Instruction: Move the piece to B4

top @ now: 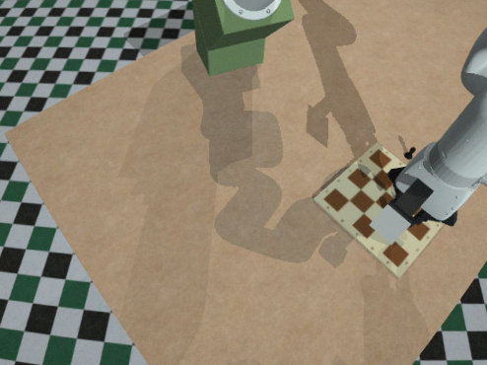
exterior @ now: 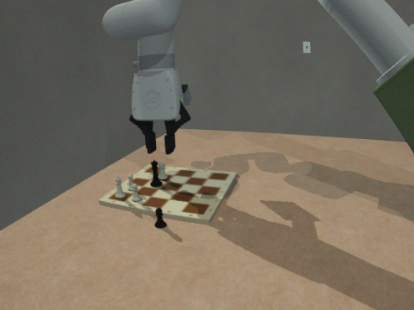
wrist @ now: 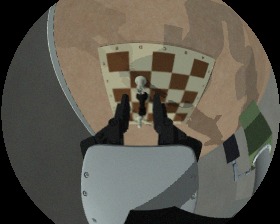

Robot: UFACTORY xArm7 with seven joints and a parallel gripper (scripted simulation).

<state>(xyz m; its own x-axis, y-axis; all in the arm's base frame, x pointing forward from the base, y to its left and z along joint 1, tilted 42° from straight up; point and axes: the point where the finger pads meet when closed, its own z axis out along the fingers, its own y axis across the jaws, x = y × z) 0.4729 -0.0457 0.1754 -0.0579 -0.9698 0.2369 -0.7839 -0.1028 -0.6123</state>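
Now: hand 6 cm above the white rook-like piece. The rest, counted from my hand: chessboard 3 cm behind, 4 cm to the left, 8 cm below; then black piece 4 cm to the left, 5 cm below; then black pawn 5 cm behind, 18 cm to the left, 7 cm below.
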